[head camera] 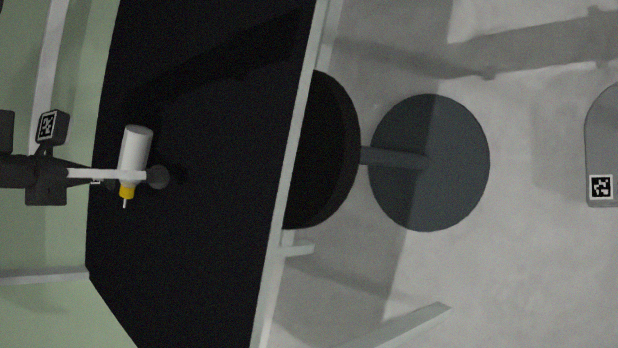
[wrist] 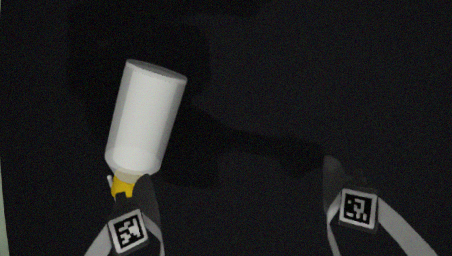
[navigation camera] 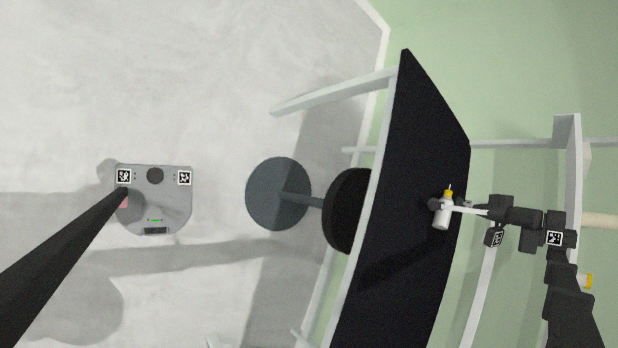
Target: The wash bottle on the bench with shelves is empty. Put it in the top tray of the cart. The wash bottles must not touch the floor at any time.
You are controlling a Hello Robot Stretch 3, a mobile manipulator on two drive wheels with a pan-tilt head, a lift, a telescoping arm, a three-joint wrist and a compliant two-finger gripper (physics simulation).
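Places are measured from the robot's base along level axes (x right, y ahead, z up), in millimetres.
Where they show: gripper, fingertip midpoint: (head camera: 140, 178) (navigation camera: 442, 202); robot's base at its link origin: (navigation camera: 154, 174).
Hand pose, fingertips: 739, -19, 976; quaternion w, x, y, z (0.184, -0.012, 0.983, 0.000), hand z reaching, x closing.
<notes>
Things, the pixels of their top centre, and the offset from my fingertips, as dx, dy, dz. "spot": a spot on its surface instead. Level surfaces: height alone.
- white wash bottle at a spot on its surface: (head camera: 135, 150) (navigation camera: 442, 216) spot: +74, -57, -20
- bench at its surface level: dz -61
- yellow-capped bottle at its top centre: (navigation camera: 590, 281) +273, -227, +456
The white wash bottle (head camera: 135, 150) (navigation camera: 441, 218) (wrist: 145, 120) with a yellow cap lies on its side on the black top of the bench (head camera: 210, 240) (navigation camera: 415, 125) (wrist: 300, 75). My gripper (head camera: 136, 179) (navigation camera: 451, 204) (wrist: 238, 185) is open wide, with its fingers far apart and nothing held between them. In the wrist view the left finger overlaps the cap and neck, and the bottle's body lies ahead of that finger; the right finger is well away to the right. Whether the left finger touches the bottle cannot be told. The cart does not show in these views.
A stool with a black seat (head camera: 325, 150) (navigation camera: 342, 200) and round base (head camera: 450, 165) (navigation camera: 265, 195) stands at the bench's front edge. My base (head camera: 602, 145) (navigation camera: 167, 192) is beyond it. Another yellow-capped bottle (navigation camera: 587, 281) shows partly behind my arm, near the shelf uprights.
</notes>
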